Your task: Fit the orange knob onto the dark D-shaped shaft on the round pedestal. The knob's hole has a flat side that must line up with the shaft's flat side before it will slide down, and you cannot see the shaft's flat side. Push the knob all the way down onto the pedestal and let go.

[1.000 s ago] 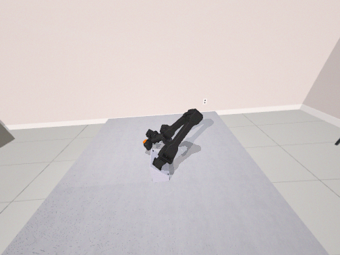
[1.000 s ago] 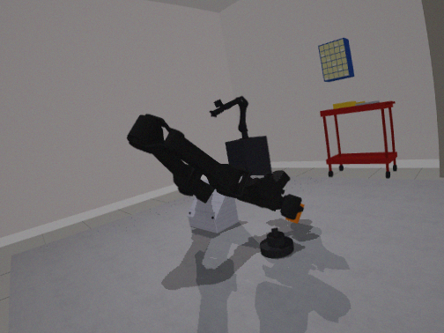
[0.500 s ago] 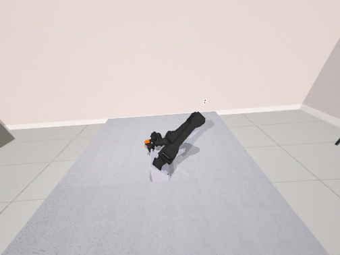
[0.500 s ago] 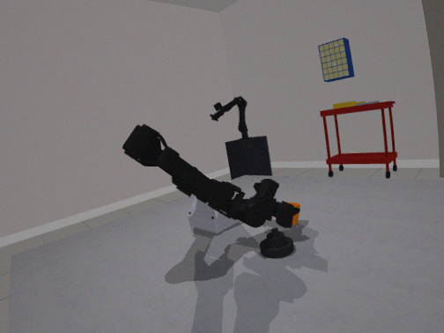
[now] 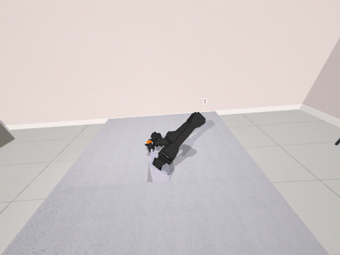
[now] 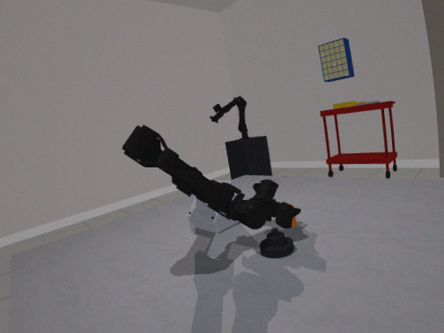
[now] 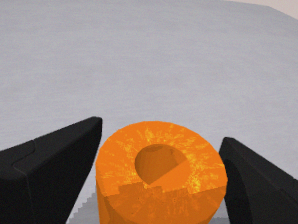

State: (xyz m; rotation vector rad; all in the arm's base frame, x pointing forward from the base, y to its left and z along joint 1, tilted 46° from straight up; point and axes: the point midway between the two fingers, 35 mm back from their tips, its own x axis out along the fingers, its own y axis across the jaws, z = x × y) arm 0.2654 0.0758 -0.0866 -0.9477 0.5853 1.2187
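Right now the orange knob is 2 cm to the right of my gripper tip, 2 cm below it and 1 cm behind it. Also, from my gripper tip: dark round pedestal: 16 cm to the right, 8 cm ahead, 2 cm below.
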